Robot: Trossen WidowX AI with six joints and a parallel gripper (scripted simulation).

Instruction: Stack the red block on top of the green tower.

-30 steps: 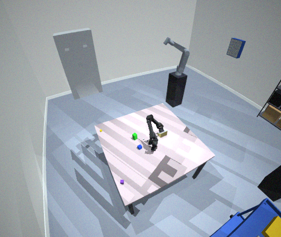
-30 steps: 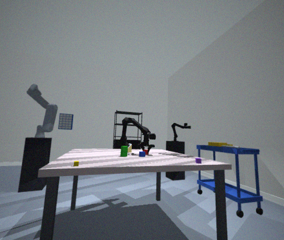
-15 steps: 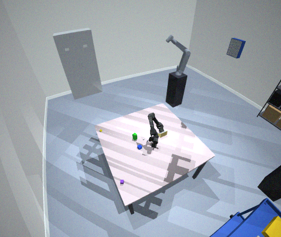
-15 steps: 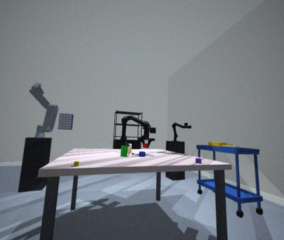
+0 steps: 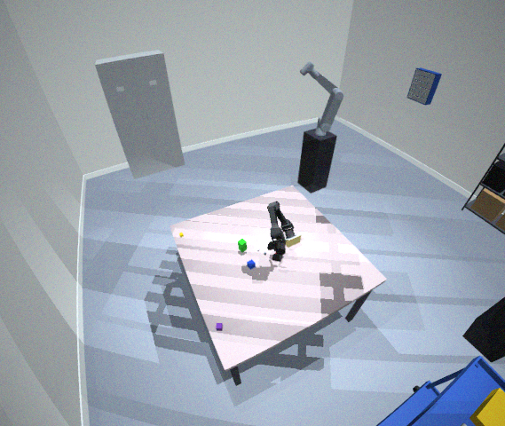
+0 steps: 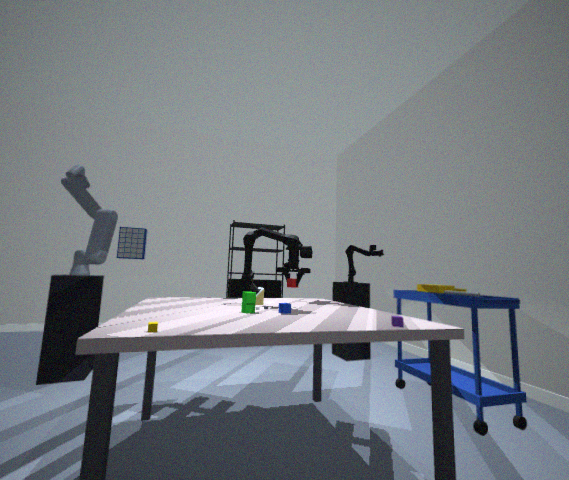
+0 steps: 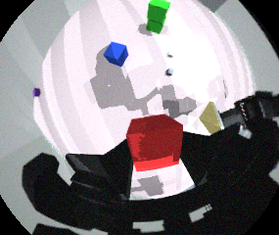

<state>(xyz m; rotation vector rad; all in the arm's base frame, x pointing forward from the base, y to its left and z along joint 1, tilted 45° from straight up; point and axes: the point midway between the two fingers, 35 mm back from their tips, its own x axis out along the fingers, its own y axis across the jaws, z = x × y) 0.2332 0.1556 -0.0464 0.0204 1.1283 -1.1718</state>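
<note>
The blue block lies 16 cm ahead of my gripper tip, 11 cm to the right of it and 10 cm below it. From my gripper tip the other things lie so: red block 2 cm above; then yellow block 68 cm to the right, 52 cm ahead, 11 cm below; then purple block 58 cm ahead, 20 cm to the left, 11 cm below.
</note>
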